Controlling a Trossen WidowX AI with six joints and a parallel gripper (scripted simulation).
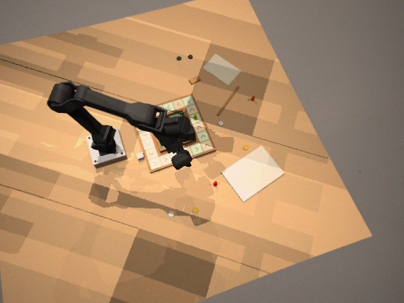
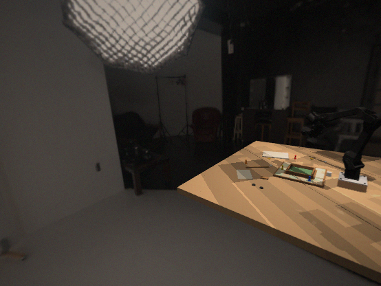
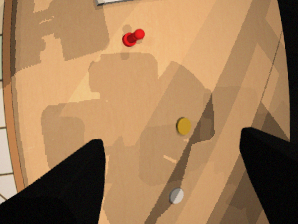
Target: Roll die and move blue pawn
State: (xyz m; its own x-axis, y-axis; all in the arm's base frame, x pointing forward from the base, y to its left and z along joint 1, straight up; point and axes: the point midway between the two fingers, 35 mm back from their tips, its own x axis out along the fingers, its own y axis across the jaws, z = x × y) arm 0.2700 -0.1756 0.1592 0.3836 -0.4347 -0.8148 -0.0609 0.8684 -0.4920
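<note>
Right now my gripper tip is 170 mm past the die, 130 mm to the right of it and 170 mm above it. The rest, counted from my gripper tip: green tray (10 mm behind, 210 mm to the left, 170 mm below); then yellow pawn (100 mm ahead, 240 mm to the left, 150 mm below); then red pawn (90 mm ahead, 60 mm to the right, 160 mm below).
</note>
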